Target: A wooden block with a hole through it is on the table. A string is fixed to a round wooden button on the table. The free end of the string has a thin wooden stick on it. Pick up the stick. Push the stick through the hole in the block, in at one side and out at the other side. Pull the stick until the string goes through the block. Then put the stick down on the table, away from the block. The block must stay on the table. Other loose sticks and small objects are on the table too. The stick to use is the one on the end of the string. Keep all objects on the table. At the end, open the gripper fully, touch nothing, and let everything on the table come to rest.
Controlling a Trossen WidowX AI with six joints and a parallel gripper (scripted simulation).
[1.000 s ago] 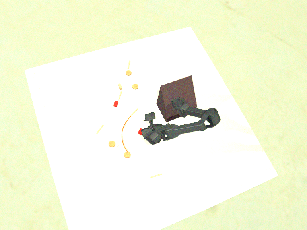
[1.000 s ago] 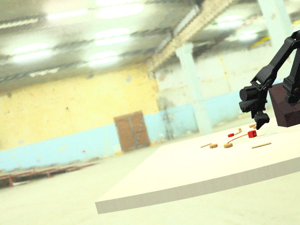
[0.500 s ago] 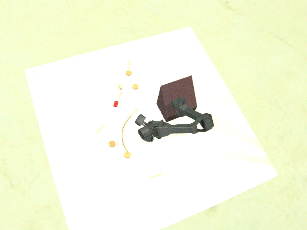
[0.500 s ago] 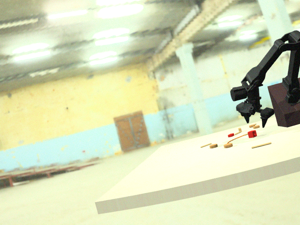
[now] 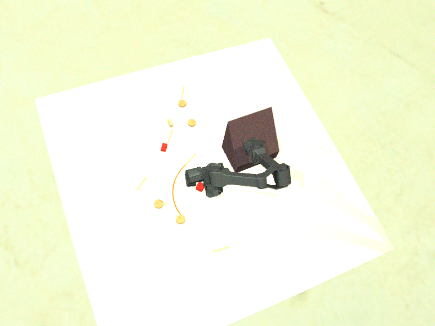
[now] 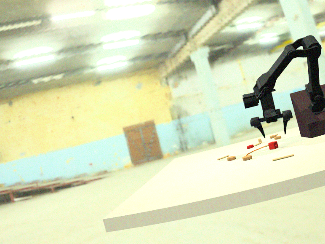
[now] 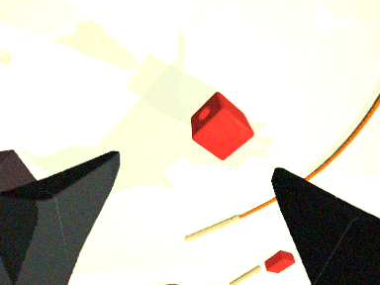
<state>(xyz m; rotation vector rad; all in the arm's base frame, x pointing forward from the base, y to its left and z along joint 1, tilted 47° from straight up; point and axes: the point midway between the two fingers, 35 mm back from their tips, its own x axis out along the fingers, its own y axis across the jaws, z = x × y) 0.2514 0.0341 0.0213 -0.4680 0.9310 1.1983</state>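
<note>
My gripper tip is now 40 mm above the red block and 20 mm short of it. Round my gripper tip: thin wooden stick: 140 mm to the right, 50 mm below; then small pale block: 360 mm to the right, 40 mm below, 20 mm behind; then round wooden button: 170 mm ahead, 90 mm to the left, 50 mm below.
</note>
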